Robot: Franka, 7 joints.
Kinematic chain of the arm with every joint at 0, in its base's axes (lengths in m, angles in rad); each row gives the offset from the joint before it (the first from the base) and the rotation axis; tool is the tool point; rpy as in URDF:
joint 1: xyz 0 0 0.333 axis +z
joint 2: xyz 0 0 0 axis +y
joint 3: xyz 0 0 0.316 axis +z
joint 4: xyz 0.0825 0 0 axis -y
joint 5: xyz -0.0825 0 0.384 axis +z
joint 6: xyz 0 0 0 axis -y
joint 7: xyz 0.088 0 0 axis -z
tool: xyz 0 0 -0.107 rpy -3.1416 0 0
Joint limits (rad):
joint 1: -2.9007..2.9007
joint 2: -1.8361..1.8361
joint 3: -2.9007..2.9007
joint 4: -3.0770..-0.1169
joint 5: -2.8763..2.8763
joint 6: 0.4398..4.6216
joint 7: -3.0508..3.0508
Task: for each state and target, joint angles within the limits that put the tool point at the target. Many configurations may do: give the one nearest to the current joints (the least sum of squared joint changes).
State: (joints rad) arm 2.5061 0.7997 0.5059 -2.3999 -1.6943 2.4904 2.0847
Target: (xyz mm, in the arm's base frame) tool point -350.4 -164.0 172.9
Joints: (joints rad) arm 2.5895 0.2824 0.8231 -2.6209 -1.7296 2.7325 2.0847
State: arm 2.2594 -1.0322 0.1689 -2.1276 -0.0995 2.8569 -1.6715
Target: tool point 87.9 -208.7 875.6
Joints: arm 2.3753 -1.7229 0.1459 -2.2132 -0.1005 2.8898 -1.6715
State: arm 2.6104 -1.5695 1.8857 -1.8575 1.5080 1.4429 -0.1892
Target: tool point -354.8 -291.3 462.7
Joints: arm 2.2295 -1.4400 1.0822 -2.3401 1.3603 1.5853 -0.1892
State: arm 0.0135 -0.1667 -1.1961 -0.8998 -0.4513 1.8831 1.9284
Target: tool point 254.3 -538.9 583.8
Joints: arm -0.0431 0.1935 -1.1100 -1.6041 -0.3899 1.7511 1.9284
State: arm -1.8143 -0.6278 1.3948 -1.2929 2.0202 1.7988 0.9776
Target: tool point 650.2 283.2 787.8
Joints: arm -2.1876 -0.9007 1.5112 -0.7799 2.1524 2.0781 0.9776
